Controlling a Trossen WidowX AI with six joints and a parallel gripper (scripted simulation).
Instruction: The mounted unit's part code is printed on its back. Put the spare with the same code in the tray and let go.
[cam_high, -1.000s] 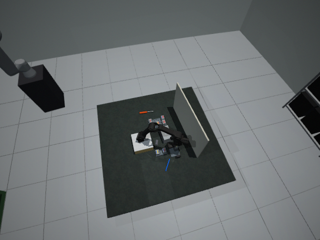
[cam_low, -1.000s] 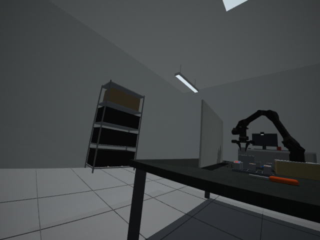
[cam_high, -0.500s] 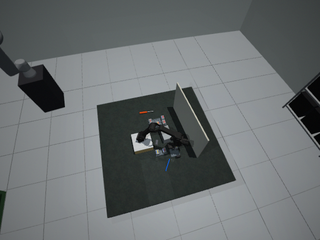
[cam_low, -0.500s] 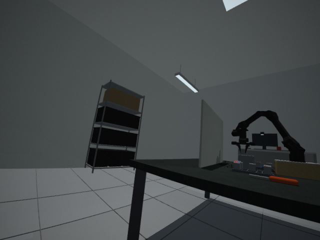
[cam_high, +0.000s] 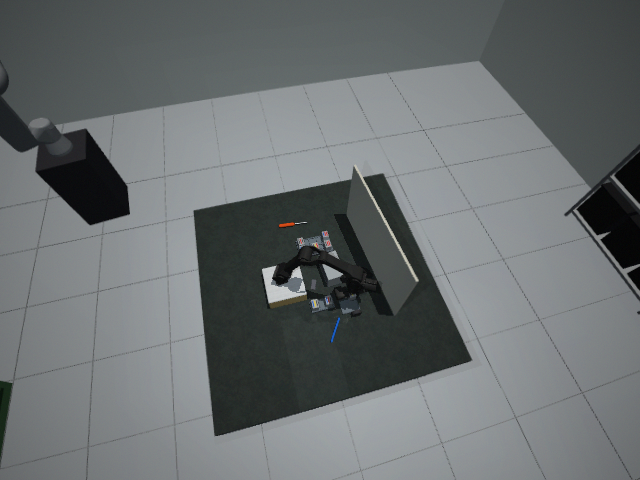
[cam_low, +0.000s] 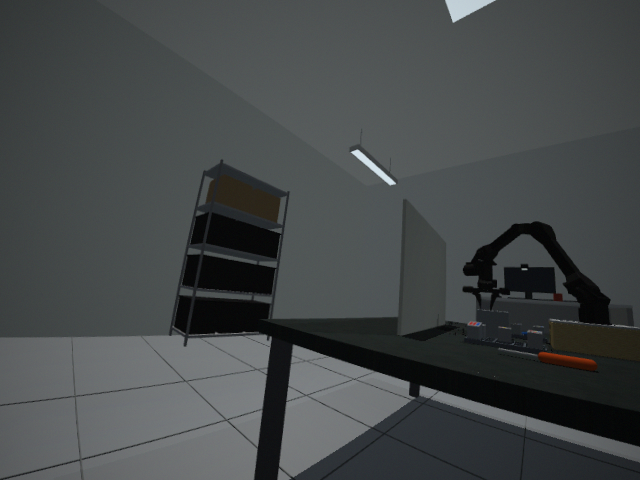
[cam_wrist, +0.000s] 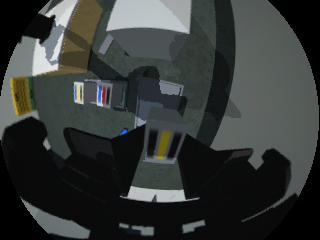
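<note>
Now: gripper tip 10 mm past the grey tray and 100 mm above it. The rest, counted from my gripper tip: tall upright panel 210 mm ahead, 190 mm to the left, 130 mm above; then blue pen 130 mm behind, 120 mm to the right, 90 mm below; then spare 20 mm above.
</note>
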